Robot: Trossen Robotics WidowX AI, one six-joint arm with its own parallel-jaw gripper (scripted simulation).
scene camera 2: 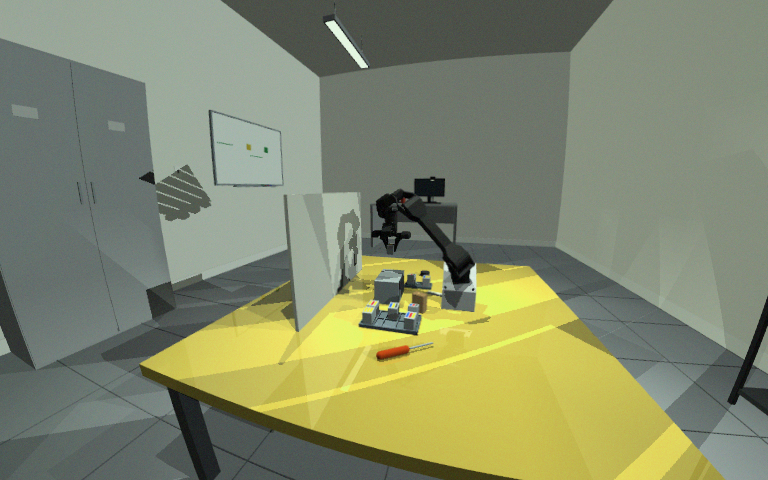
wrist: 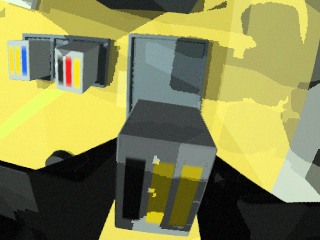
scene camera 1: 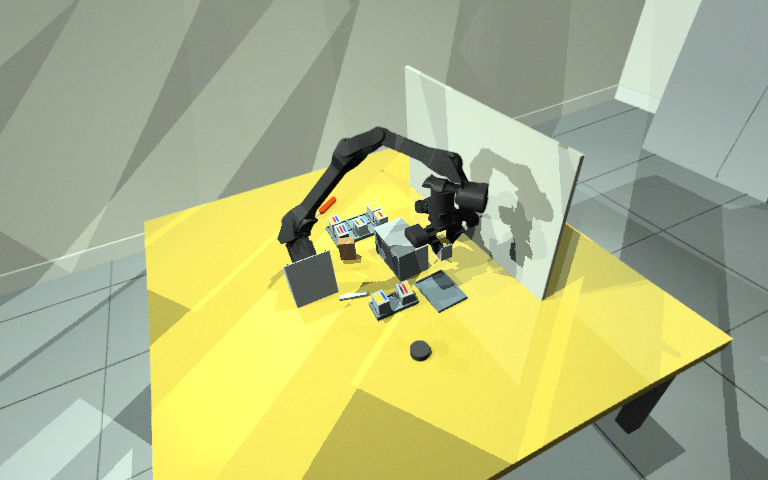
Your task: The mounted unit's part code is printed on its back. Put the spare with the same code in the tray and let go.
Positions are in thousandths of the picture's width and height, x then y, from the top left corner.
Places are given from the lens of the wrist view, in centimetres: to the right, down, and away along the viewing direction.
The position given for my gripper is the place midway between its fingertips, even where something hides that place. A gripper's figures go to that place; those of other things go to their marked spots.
my gripper (wrist: 508,615): 0, 2, 10
grey spare (wrist: 517,644): 0, 1, 6
